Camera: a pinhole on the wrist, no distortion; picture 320 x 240 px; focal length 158.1 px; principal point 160.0 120.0 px. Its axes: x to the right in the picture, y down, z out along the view. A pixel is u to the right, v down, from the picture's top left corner.
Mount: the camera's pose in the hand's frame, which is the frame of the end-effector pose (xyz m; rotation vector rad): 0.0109 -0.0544 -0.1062 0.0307 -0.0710 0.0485
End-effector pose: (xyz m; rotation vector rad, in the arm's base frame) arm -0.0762 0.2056 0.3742 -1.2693 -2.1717 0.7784
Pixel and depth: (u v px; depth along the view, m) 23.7 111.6 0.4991
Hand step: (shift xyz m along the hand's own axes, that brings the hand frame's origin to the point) -0.4515 -0.1174 0.3598
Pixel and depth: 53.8 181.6 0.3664
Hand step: -0.2671 0.0646 0.2456
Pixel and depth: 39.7 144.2 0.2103
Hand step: -0.1649 -0.0366 0.0929
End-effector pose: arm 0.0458 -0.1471 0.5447 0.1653 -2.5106 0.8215
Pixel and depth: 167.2 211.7 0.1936
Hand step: 0.0005 0.0519 0.0907
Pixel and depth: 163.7 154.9 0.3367
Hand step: -0.0086 0.0093 0.2322
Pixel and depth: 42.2 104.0 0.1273
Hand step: -0.0919 -0.0759 0.0136
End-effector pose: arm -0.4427 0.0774 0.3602 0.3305 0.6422 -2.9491
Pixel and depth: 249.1 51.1 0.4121
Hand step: 0.2223 -0.2360 0.3161
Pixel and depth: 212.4 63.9 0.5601
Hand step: 0.1664 -0.2622 0.4598
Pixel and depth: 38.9 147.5 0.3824
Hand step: -0.3110 -0.0142 0.2560
